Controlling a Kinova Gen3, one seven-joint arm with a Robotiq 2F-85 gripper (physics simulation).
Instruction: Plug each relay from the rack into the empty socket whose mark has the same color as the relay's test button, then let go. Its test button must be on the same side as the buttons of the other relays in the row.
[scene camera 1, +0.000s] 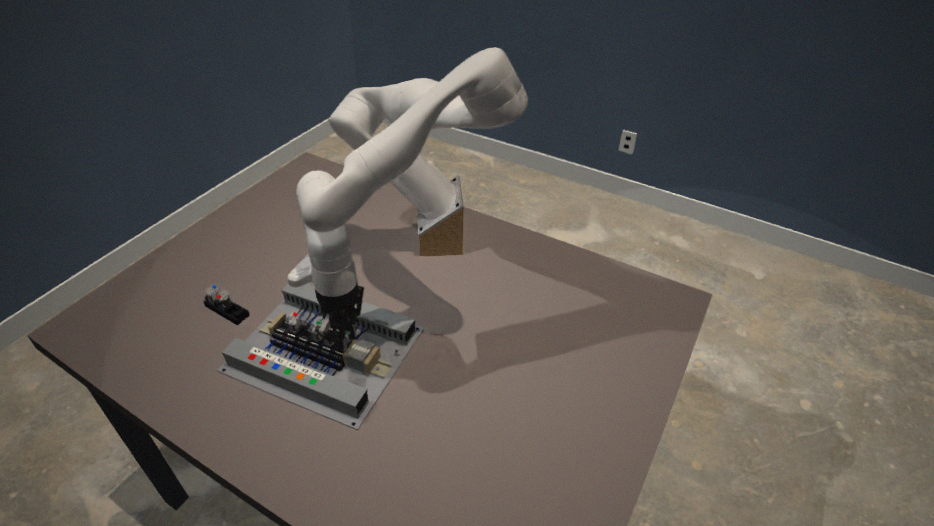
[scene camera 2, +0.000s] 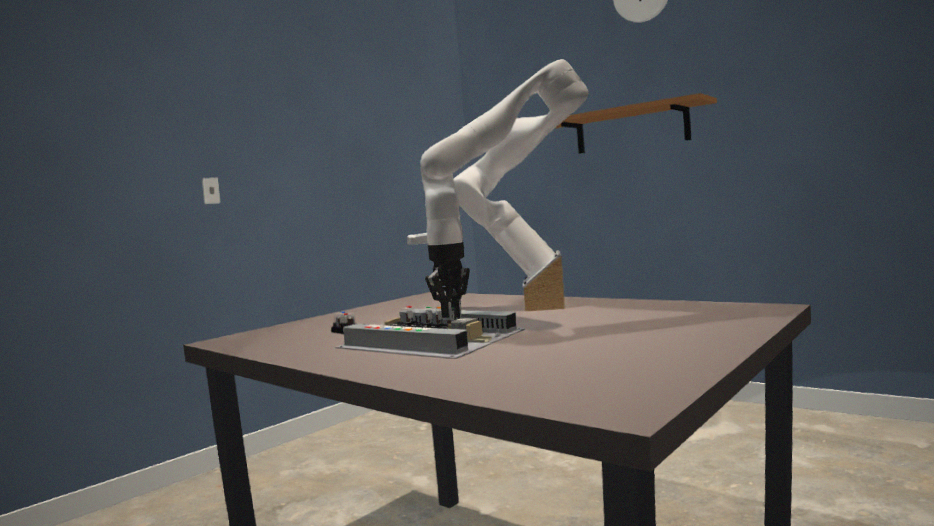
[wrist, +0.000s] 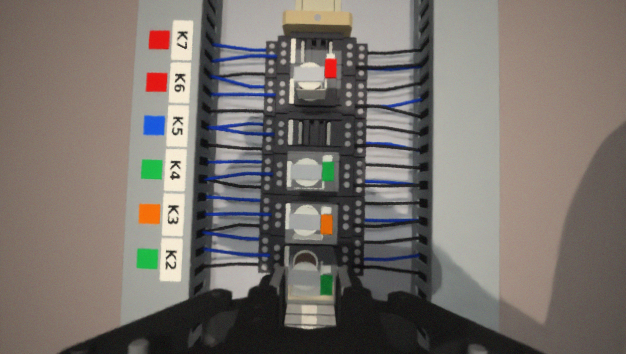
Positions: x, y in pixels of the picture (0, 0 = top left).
Scene:
my gripper: scene camera 1; scene camera 2; wrist 310, 283
same spot on my gripper: (scene camera 1: 347, 323) = (scene camera 2: 453, 298)

